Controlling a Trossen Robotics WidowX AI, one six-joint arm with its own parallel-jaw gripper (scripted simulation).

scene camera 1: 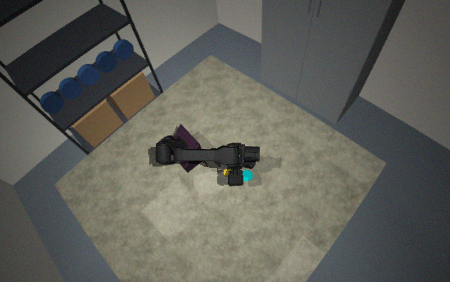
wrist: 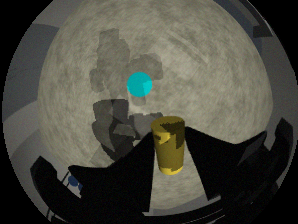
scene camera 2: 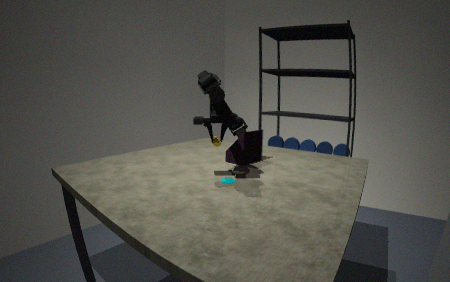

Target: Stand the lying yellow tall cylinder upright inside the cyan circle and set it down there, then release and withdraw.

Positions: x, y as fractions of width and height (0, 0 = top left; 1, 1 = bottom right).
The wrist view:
my gripper: 0.57, 0.60
yellow cylinder: 0.57, 0.59, held by my gripper
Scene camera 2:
my gripper: 0.48, 0.50
